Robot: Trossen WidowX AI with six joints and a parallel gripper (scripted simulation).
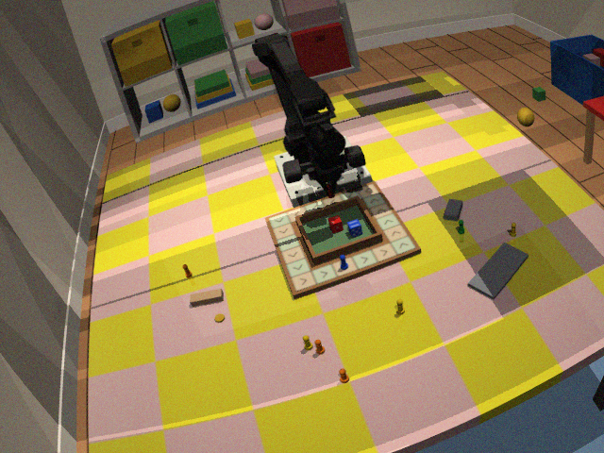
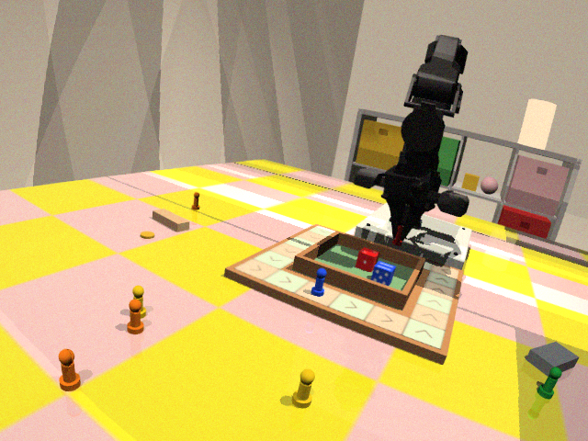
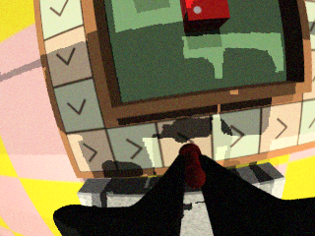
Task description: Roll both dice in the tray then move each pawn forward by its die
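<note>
My gripper tip is 220 mm short of the blue pawn, 60 mm to the left of it and 10 mm above it. Also, from my gripper tip: green pawn: 260 mm ahead, 210 mm to the left, 20 mm below; then red pawn: 10 mm above; then small grey block: 190 mm ahead, 230 mm to the left, 30 mm below.
</note>
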